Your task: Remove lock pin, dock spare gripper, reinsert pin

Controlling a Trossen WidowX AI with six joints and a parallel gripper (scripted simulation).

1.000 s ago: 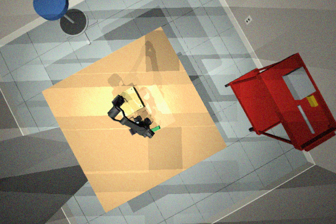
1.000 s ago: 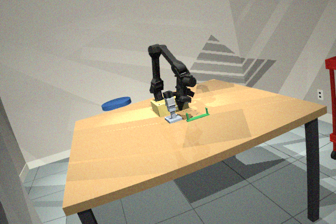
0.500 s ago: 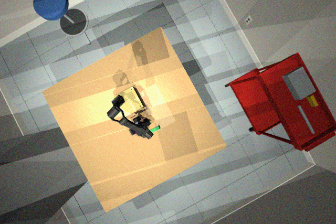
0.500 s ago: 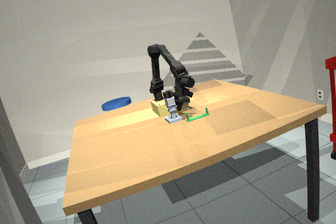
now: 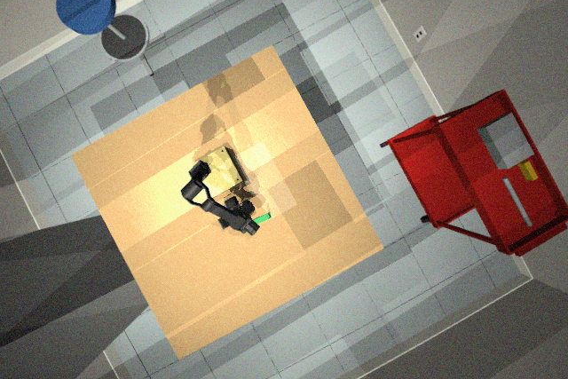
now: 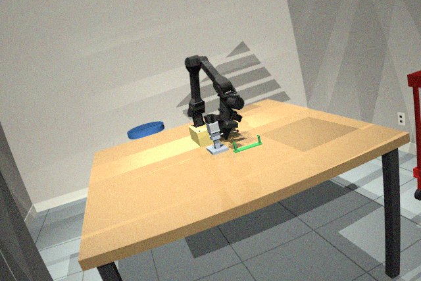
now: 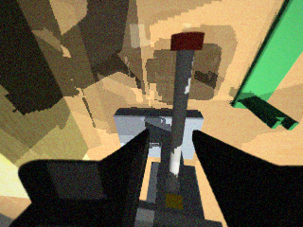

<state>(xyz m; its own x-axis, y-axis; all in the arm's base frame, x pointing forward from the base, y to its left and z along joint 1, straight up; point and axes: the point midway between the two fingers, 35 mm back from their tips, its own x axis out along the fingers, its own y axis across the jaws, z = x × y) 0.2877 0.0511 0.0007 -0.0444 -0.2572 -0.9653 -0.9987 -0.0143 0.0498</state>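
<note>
Right now the socket is 4 cm to the right of my gripper tip and 1 cm behind it. Also, from my gripper tip: green cradle 9 cm ahead, 8 cm to the left, 2 cm below; then spare gripper 8 cm above, 4 cm to the right.
</note>
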